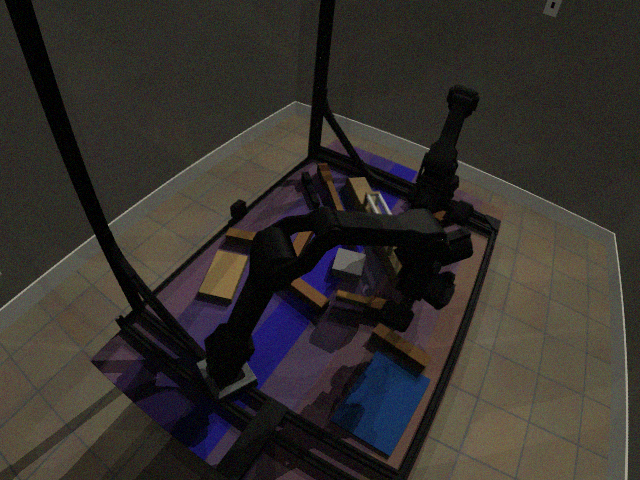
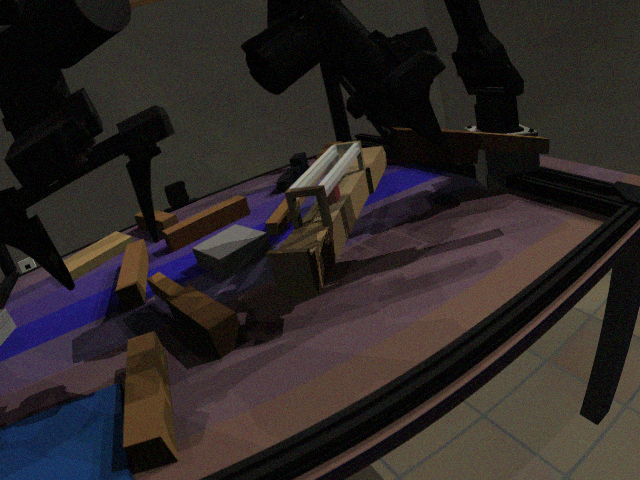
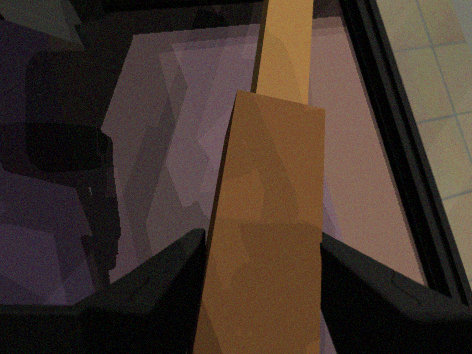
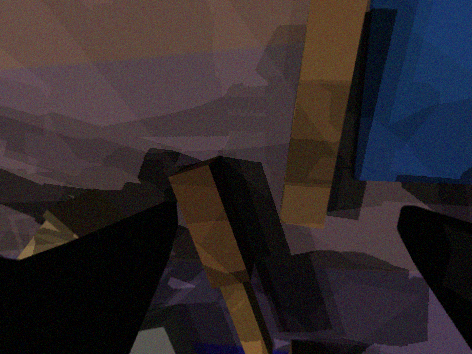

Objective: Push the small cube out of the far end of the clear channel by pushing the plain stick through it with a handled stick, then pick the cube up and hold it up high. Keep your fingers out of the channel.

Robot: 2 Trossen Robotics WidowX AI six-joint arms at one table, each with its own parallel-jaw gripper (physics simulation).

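Observation:
The clear channel (image 1: 379, 202) (image 2: 325, 167) rests on tan wooden supports near the back of the table. A small red cube (image 2: 335, 192) shows inside it near its near end. My left gripper (image 3: 256, 241) (image 2: 419, 142) is shut on the thick handle of a handled stick (image 3: 284, 168) (image 2: 499, 141) (image 1: 439, 215) and holds it off the table, to the right of the channel and apart from it. My right gripper (image 1: 406, 311) is open and empty, low over a second handled stick (image 4: 206, 218) (image 1: 361, 299). I cannot tell the plain stick apart from the supports.
A grey block (image 1: 349, 262) (image 2: 230, 243) lies left of the channel. Several wooden bars (image 1: 401, 345) (image 4: 322, 116) and a flat tan board (image 1: 223, 275) are scattered about. A blue mat (image 1: 380, 400) (image 4: 389, 88) lies at the front. Black frame posts (image 1: 320, 76) stand at the corners.

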